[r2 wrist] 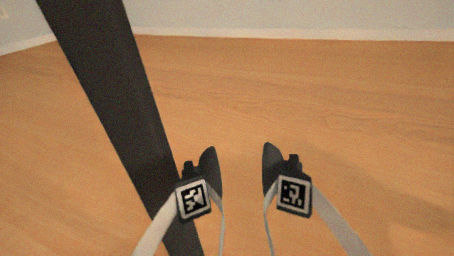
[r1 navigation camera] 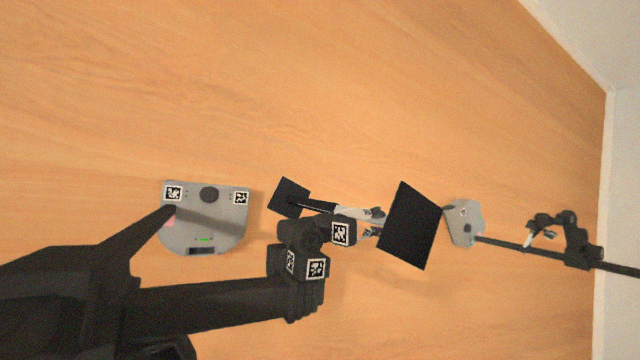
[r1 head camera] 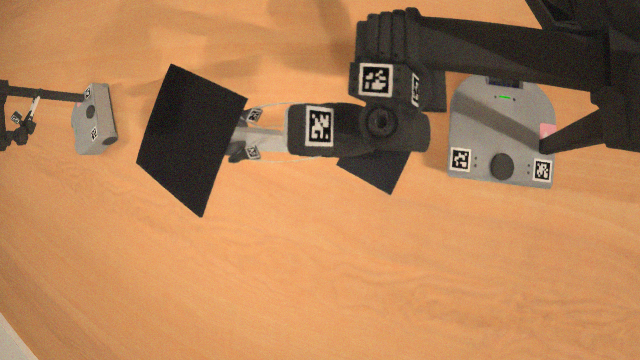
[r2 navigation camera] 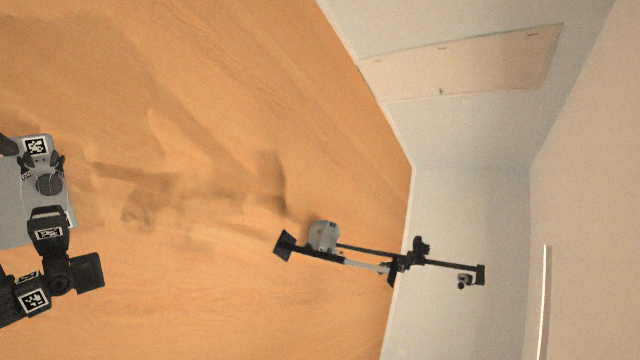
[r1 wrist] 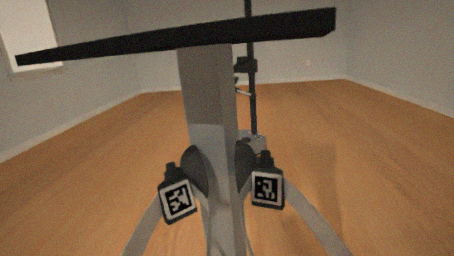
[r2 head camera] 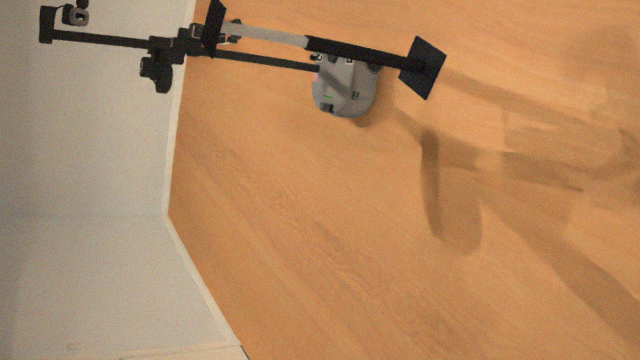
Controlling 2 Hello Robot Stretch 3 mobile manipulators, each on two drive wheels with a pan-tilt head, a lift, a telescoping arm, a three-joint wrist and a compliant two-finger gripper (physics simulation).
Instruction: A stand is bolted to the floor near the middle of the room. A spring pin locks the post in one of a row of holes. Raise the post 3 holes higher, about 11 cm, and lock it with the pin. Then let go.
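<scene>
The stand's black base plate (r1 head camera: 385,175) (r1 navigation camera: 285,185) (r2 head camera: 425,86) (r2 navigation camera: 285,237) is on the floor, with a black sleeve (r2 head camera: 355,50) (r2 navigation camera: 320,254) rising from it. The grey post (r1 head camera: 265,139) (r1 wrist: 207,90) (r2 head camera: 270,33) stands in the sleeve and carries a black top plate (r1 head camera: 190,140) (r1 navigation camera: 410,225) (r1 wrist: 175,35) (r2 head camera: 214,30). The r1 gripper (r1 head camera: 242,134) (r1 wrist: 218,167) (r2 head camera: 234,31) is shut on the post below the top plate. The r2 gripper (r2 navigation camera: 43,159) (r2 wrist: 241,167) is open and empty, above its own base, apart from the stand. The spring pin cannot be made out.
The r1 base (r1 head camera: 525,110) (r1 navigation camera: 215,220) (r2 head camera: 345,92) is close to the stand. The r2 base (r1 head camera: 102,120) (r1 navigation camera: 455,215) (r2 navigation camera: 10,200) is on the stand's other side. A dark bar (r2 wrist: 115,100) passes left of the r2 fingers. Walls (r2 head camera: 90,175) (r2 navigation camera: 465,200) border the floor.
</scene>
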